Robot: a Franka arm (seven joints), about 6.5 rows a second.
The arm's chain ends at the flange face. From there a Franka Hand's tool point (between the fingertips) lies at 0.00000 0.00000 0.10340 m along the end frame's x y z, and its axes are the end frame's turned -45 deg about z.
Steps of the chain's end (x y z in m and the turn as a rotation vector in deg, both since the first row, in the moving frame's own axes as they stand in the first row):
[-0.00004 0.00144 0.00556 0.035 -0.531 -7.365]
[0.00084 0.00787 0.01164 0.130 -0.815 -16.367]
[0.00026 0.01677 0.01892 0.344 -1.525 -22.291]
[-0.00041 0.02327 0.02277 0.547 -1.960 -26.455]
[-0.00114 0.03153 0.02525 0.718 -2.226 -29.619]
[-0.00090 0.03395 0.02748 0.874 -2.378 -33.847]
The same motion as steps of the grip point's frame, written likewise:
[-0.00172 0.00031 0.00556 0.400 -0.351 -7.365]
[-0.00600 0.00509 0.01163 0.668 -0.484 -16.367]
[-0.01360 0.01001 0.01888 1.322 -0.835 -22.291]
[-0.01921 0.01349 0.02271 1.773 -0.999 -26.455]
[-0.02589 0.01838 0.02517 2.082 -1.066 -29.619]
[-0.02764 0.02001 0.02738 2.300 -1.063 -33.847]

